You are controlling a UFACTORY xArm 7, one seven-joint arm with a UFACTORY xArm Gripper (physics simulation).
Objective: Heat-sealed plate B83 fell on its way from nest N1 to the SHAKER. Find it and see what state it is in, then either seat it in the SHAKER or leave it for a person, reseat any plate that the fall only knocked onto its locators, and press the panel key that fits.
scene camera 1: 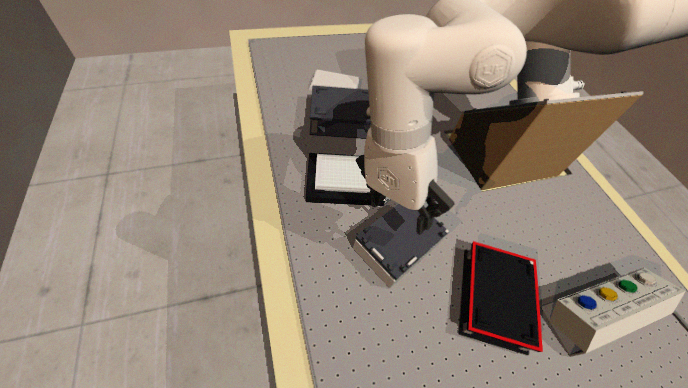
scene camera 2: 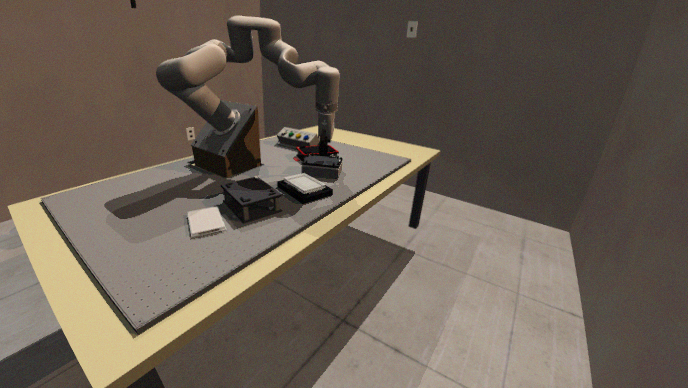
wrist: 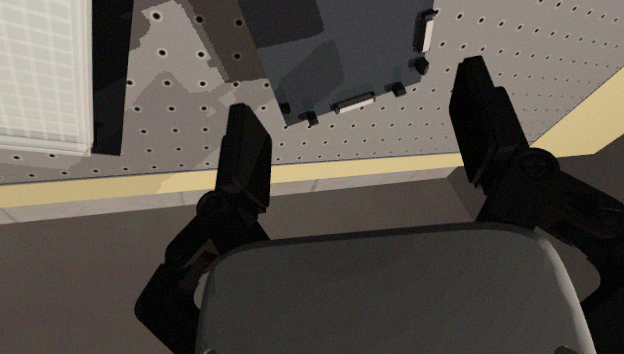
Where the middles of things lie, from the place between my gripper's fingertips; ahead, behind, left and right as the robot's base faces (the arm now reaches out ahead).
Now: the dark grey plate nest point(scene camera 1: 392, 240) 5 cm below my hand, 2 cm behind it and 1 cm to the left of it. The rest, counted from my hand: black plate with red rim point(scene camera 1: 499, 285) 16 cm behind, 15 cm to the left, 7 cm below.
